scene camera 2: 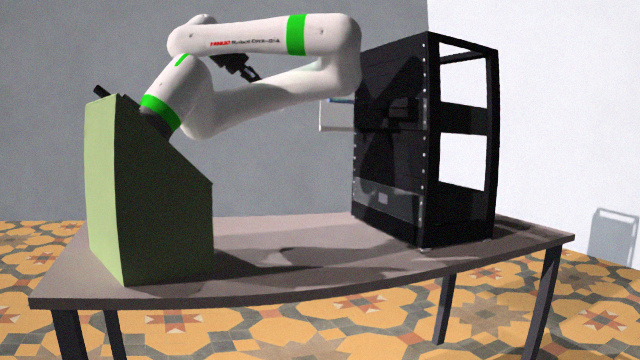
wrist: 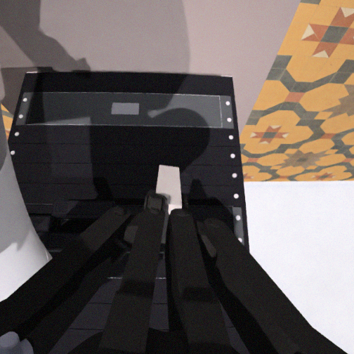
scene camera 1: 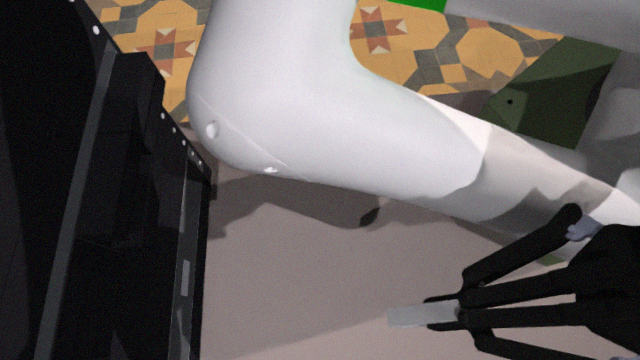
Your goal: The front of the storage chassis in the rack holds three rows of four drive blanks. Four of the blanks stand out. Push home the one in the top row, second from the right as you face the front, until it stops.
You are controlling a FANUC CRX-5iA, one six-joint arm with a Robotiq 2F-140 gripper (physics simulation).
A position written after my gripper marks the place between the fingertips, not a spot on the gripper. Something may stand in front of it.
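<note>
My gripper (scene camera 1: 395,318) is there for me to see, and the wrist view has my gripper (wrist: 166,181) too. I can also see a rack (scene camera 1: 112,200). That same rack (scene camera 2: 395,187) shows from elsewhere as well, and the wrist view takes in the rack (wrist: 85,142) along with my gripper.
</note>
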